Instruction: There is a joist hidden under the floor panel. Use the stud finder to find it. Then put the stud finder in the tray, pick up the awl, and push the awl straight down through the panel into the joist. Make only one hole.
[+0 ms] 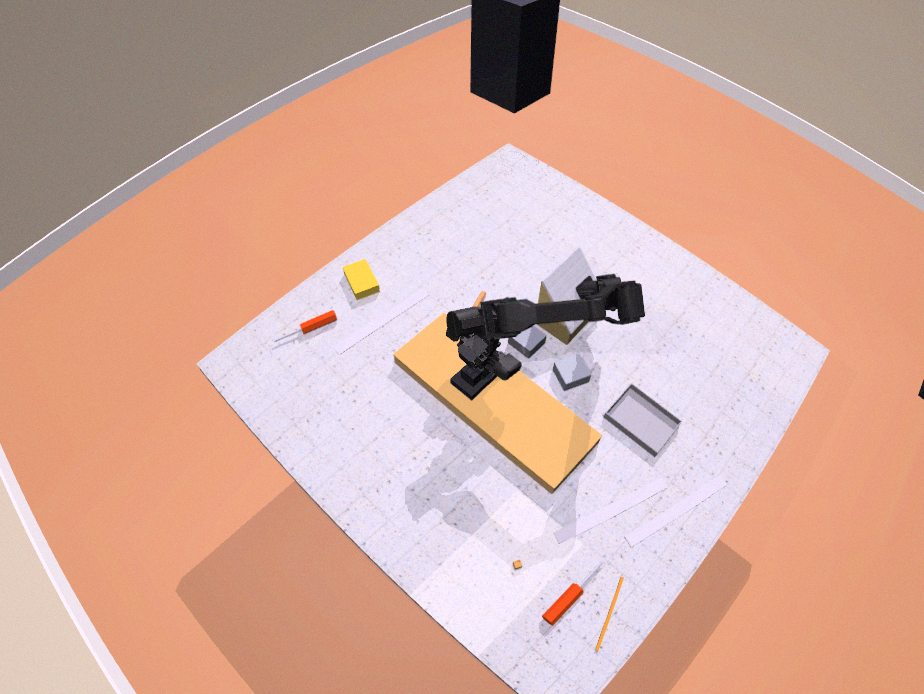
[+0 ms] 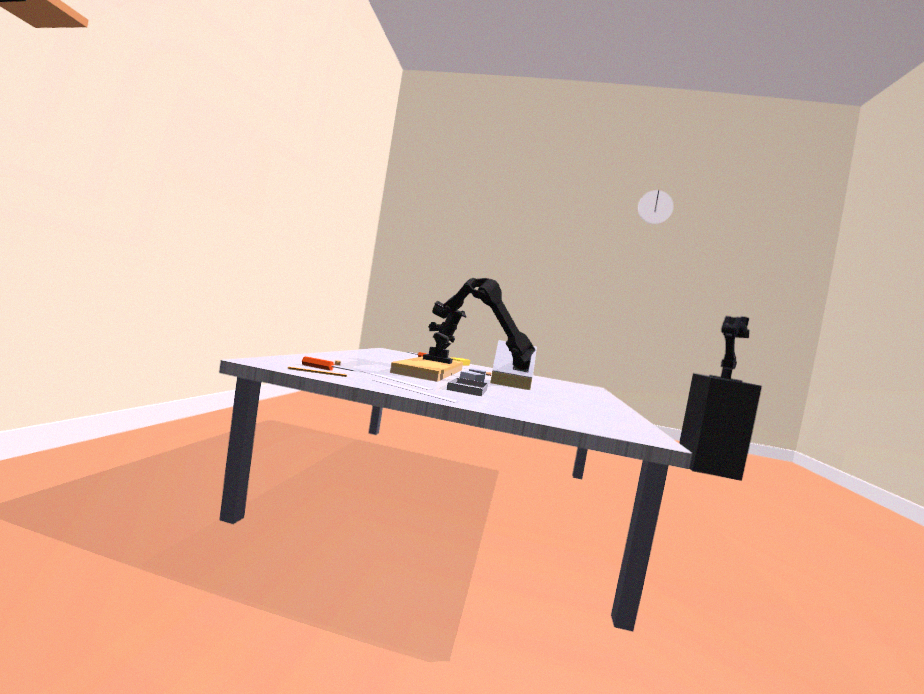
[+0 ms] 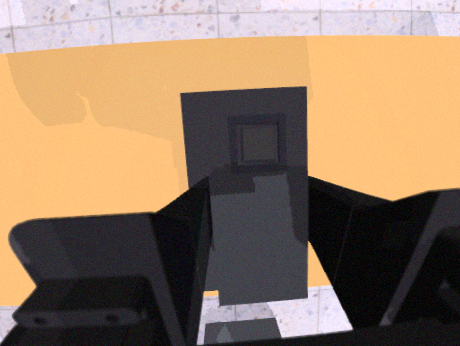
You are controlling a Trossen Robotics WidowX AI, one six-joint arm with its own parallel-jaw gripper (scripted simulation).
I see my gripper [image 1: 475,373], a stud finder [image 1: 468,381], a yellow block [image 1: 361,280] and a grey tray [image 1: 641,418].
The stud finder also shows in image 3 [image 3: 252,143]. My gripper is seen too in image 3 [image 3: 249,181]. Image 3 does not show the yellow block: it is out of frame.
